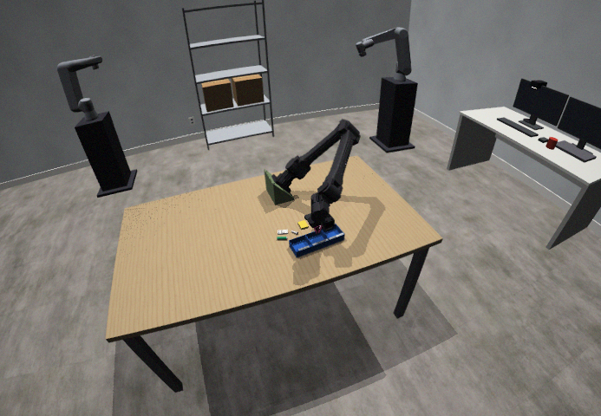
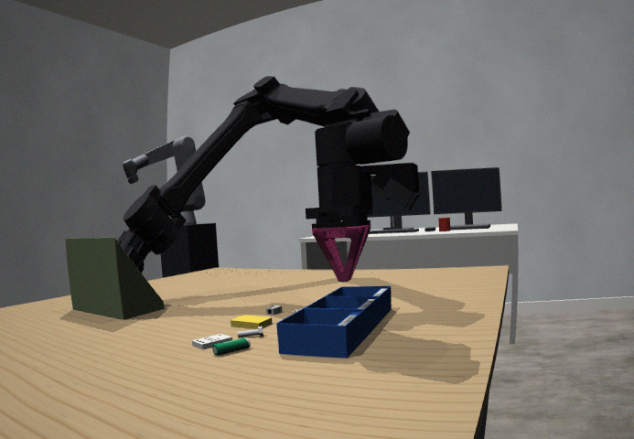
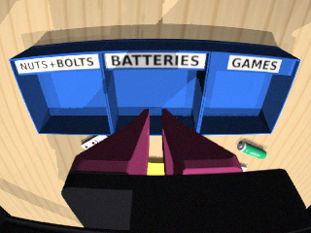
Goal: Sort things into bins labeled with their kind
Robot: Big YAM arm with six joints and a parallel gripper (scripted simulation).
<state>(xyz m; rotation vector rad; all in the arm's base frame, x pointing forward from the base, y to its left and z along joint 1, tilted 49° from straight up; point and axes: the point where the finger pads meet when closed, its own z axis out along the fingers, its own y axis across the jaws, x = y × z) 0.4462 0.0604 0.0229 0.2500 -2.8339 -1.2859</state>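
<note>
Now: the blue three-part bin 6 cm below my hand. From my hand the other things lie so: bolt: 10 cm behind, 8 cm to the right, 7 cm below; yellow block: 15 cm behind, 7 cm below, 2 cm to the right; green battery: 15 cm to the right, 9 cm behind, 7 cm below.
</note>
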